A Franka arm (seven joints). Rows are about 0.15 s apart.
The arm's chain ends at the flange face. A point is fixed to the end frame.
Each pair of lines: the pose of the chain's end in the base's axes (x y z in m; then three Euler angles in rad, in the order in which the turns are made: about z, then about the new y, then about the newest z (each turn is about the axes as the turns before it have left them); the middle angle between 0 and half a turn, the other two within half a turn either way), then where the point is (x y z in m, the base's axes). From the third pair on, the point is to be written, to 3 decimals.
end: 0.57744 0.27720 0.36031 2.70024 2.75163 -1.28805
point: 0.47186 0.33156 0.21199
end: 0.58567 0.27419 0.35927 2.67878 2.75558 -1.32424
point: 0.48085 0.32886 0.21053
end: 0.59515 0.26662 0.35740 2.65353 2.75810 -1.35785
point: 0.491 0.322 0.208
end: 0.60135 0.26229 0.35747 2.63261 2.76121 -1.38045
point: 0.498 0.319 0.208
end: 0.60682 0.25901 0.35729 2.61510 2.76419 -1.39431
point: 0.505 0.316 0.208
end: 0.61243 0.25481 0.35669 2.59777 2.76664 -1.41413
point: 0.511 0.313 0.207
